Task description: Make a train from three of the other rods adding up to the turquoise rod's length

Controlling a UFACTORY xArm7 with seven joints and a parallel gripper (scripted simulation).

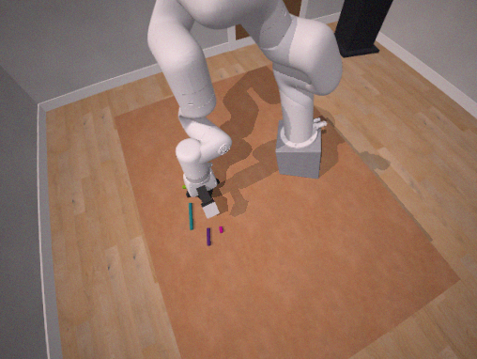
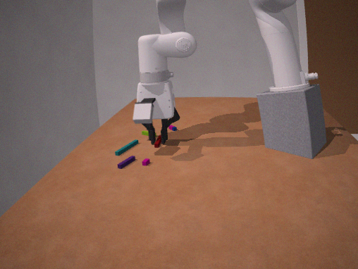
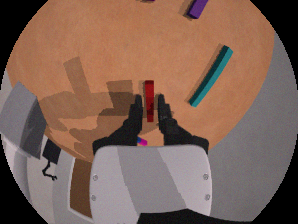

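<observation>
The red rod is 2 cm below my hand. The rest, counted from my hand: lime rod 6 cm ahead, 5 cm to the right, 2 cm below; then blue rod 11 cm to the right, 2 cm below; then turquoise rod 7 cm ahead, 6 cm to the left, 2 cm below.
</observation>
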